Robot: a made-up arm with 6 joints.
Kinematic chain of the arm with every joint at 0, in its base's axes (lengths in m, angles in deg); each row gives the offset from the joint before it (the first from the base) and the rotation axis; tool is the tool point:
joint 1: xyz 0 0 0.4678 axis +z
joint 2: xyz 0 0 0 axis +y
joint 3: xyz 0 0 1.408 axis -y
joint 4: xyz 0 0 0 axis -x
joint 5: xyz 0.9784 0 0 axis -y
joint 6: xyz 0 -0.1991 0 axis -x
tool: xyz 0 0 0
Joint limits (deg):
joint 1: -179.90..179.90
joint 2: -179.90..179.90
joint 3: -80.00..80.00
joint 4: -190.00..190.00
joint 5: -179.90..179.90
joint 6: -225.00..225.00
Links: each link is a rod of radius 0.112 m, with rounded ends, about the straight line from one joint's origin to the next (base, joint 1, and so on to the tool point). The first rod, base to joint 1, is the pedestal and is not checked.
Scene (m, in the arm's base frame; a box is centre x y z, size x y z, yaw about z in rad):
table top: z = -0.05
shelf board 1: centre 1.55 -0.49 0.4 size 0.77 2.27 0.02 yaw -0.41
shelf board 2: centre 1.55 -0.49 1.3 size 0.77 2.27 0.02 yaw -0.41
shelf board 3: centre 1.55 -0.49 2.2 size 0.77 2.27 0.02 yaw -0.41
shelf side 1: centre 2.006 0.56 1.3 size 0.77 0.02 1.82 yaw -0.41
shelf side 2: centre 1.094 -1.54 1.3 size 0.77 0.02 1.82 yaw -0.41
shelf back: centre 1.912 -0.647 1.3 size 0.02 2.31 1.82 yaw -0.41
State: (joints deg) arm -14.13 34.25 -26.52 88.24 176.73 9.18
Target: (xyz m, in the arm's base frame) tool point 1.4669 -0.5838 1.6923
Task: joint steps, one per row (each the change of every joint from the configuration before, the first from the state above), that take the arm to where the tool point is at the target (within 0.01 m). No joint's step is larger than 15 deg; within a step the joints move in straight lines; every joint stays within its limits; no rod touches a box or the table.
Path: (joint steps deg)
1: 2.02 -4.86 -10.75 0.45 0.00 0.00
2: 2.03 -4.86 -10.76 0.46 0.00 0.00
3: 2.02 -4.86 -10.75 0.45 0.00 0.00
4: -3.96 -7.33 11.48 -0.63 0.00 0.00
5: -3.96 -7.33 11.48 -0.64 0.00 0.00
6: -3.96 -7.33 11.48 -0.63 0.00 0.00
7: -0.49 8.91 11.32 -0.02 0.00 0.00
8: -0.49 8.91 11.32 -0.03 0.00 0.00
9: -0.48 8.92 11.32 -0.02 0.00 0.00

